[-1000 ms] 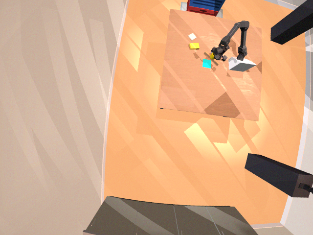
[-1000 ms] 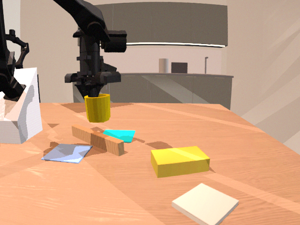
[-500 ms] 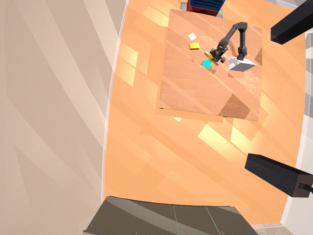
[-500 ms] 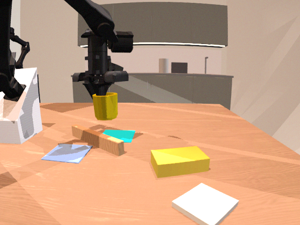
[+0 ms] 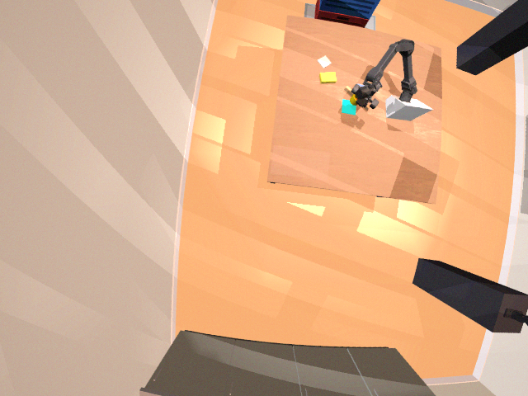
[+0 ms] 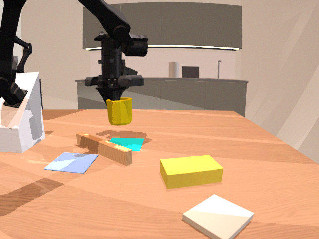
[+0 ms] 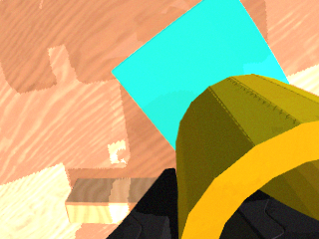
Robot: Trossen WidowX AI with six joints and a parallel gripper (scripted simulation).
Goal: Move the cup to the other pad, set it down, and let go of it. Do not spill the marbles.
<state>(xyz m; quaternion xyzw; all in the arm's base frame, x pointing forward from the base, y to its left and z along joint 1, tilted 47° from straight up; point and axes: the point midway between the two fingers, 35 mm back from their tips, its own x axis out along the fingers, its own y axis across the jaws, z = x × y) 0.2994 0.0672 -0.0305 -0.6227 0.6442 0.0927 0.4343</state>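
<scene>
The cyan pad lies 110 mm below my gripper tip and 30 mm ahead of it. The rest, counted from my gripper tip: yellow cup 20 mm ahead, 10 mm to the right; wooden bar 90 mm below, 70 mm to the right, 20 mm behind; yellow block 220 mm ahead, 180 mm to the right, 80 mm below.
</scene>
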